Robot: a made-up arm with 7 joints.
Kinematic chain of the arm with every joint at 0, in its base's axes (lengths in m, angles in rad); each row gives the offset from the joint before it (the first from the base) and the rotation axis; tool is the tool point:
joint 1: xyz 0 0 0.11 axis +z
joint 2: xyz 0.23 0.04 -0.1 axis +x
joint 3: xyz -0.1 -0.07 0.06 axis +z
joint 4: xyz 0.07 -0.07 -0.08 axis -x
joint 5: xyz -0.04 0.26 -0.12 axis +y
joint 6: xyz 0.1 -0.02 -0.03 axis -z
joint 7: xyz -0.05 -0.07 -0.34 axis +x
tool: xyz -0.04 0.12 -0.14
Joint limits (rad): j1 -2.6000..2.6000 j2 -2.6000..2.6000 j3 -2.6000..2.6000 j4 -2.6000..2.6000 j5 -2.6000..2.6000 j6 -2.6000..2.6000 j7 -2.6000..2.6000
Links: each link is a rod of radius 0.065 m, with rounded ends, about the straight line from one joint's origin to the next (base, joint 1, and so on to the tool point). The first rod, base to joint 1, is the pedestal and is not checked.
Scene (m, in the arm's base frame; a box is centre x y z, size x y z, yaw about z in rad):
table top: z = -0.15
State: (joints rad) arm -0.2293 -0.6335 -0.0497 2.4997 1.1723 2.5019 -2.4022
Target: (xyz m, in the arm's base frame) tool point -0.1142 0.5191 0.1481
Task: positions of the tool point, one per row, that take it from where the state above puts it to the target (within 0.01 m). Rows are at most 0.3 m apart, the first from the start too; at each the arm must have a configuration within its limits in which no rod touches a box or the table.
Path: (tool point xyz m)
1: -0.4809 -0.2962 0.3424
2: -0.5407 -0.0327 0.3248
3: -0.4831 0.2214 0.2854
4: -0.3280 0.4167 0.2254
5: -0.1142 0.5191 0.1481

